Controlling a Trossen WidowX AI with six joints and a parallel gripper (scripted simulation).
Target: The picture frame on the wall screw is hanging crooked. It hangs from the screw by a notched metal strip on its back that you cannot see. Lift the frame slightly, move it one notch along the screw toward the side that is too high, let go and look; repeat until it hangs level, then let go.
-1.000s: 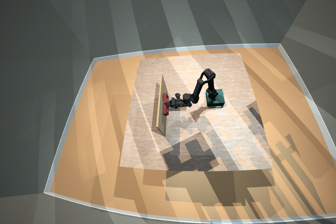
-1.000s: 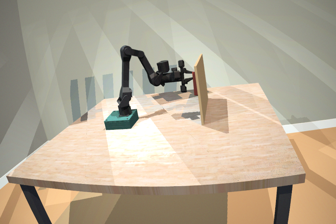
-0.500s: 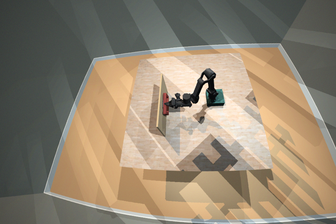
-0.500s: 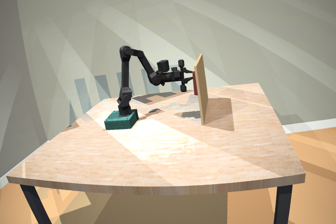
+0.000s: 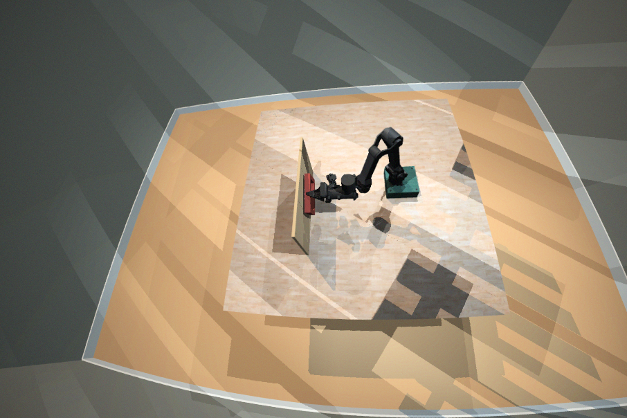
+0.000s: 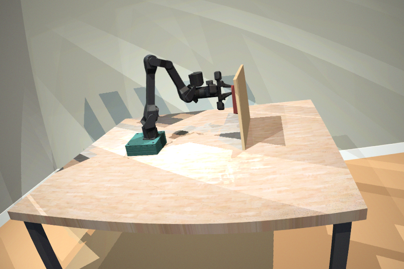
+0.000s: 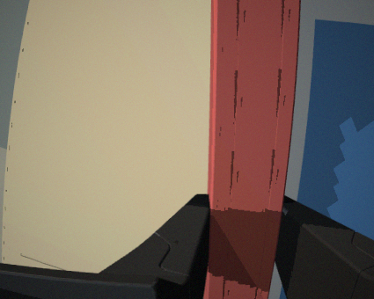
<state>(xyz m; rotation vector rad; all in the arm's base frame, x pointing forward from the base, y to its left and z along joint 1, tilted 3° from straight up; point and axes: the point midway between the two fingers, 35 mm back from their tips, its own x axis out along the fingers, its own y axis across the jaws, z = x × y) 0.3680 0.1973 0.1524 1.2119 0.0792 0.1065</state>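
Now: gripper tip 50 mm above the picture frame, 20 mm to the left of it and 10 mm short of it. Also, from my gripper tip: wall panel (60 mm below, 20 mm ahead, 10 mm to the right).
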